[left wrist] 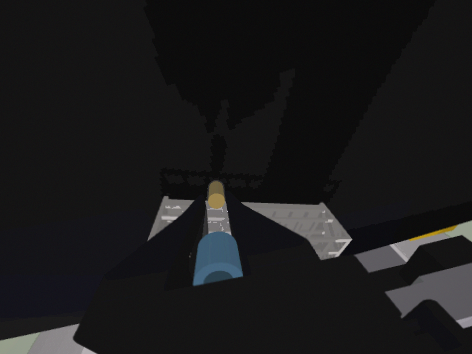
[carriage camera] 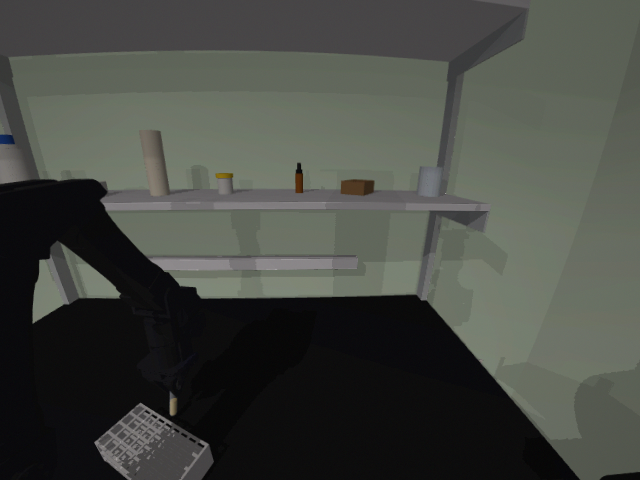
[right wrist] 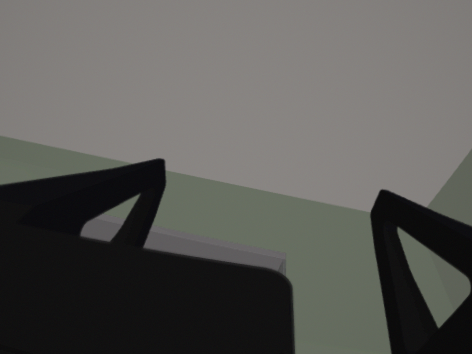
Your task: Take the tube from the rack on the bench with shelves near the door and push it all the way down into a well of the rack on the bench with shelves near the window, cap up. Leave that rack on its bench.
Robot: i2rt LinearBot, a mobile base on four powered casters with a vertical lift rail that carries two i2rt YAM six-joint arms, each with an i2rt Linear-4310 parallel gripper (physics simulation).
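Places are measured from the left arm's base along level axes (x ahead, y left, z up), in metres.
Pixels of known places: left gripper, fingertip midpoint: (left wrist: 215, 199) (carriage camera: 175, 394); right gripper, fingertip midpoint: (right wrist: 270, 186).
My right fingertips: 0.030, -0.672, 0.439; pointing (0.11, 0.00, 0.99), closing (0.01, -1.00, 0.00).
Ahead of a thing's pixels: the offset from my right fingertips to its top centre, as dx, dy, dz. "spot": to the spot under its first point. Level surfaces: height alone.
A tube @(+0.231, +0.666, -0.445) (carriage camera: 173, 405) (left wrist: 218, 257) with a blue cap and yellowish contents is held between the fingers of my left gripper (carriage camera: 175, 388) (left wrist: 215, 199). In the left wrist view its cap is nearest the camera and its yellowish end points away; in the carriage view that end hangs down, beside and above the far edge of the rack. The pale grey rack @(spot: +0.132, +0.547, -0.532) (carriage camera: 206, 457) (left wrist: 332, 240) stands on the dark bench @(dz -0.567) (carriage camera: 361, 392) at the lower left of the carriage view. My right gripper (right wrist: 270, 186) is open and empty, with wall and ceiling behind it.
A shelf (carriage camera: 310, 205) crosses above the back of the bench and carries a beige cylinder @(spot: +0.525, +0.820, -0.022) (carriage camera: 155, 164), a yellow-lidded jar @(spot: +0.570, +0.644, -0.081) (carriage camera: 224, 184), a brown bottle @(spot: +0.627, +0.427, -0.077) (carriage camera: 299, 182), a brown box @(spot: +0.604, +0.251, -0.087) (carriage camera: 356, 187) and a bluish cylinder @(spot: +0.619, +0.023, -0.064) (carriage camera: 430, 181). A rail (carriage camera: 258, 262) runs below it. Upright posts (carriage camera: 431, 253) stand at both sides.
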